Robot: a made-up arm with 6 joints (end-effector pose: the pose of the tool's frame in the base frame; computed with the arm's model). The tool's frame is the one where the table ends.
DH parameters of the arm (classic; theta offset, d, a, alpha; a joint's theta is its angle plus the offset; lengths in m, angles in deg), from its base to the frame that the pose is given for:
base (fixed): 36.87 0 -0.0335 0
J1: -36.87 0.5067 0.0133 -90
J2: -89.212 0 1.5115 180
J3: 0.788 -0.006 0.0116 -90
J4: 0 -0.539 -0.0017 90
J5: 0 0.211 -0.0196 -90
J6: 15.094 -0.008 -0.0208 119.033
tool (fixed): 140.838 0.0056 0 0
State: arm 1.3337 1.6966 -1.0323 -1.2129 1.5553 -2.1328
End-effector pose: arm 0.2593 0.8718 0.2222 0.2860 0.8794 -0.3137 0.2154
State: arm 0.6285 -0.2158 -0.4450 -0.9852 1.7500 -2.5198
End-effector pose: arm 0.2075 0.0156 1.7245 0.3170 0.2824 0.8498 0.3126
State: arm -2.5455 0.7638 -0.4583 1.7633 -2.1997 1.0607
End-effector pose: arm -1.2185 -0.8911 1.1802 0.4684 -0.6354 -0.5401 0.2919
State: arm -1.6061 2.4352 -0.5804 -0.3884 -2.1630 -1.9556
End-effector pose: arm -0.2132 -0.4742 -0.6629 0.6098 0.3511 -0.3348 0.6267
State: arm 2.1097 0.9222 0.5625 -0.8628 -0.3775 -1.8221
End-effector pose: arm -0.8078 1.4730 1.0712 0.4390 -0.7972 0.0745 0.4077
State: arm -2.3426 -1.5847 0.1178 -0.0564 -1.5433 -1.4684
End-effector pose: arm 0.9224 1.2224 1.0114 0.9291 0.0176 -0.3465 0.1281
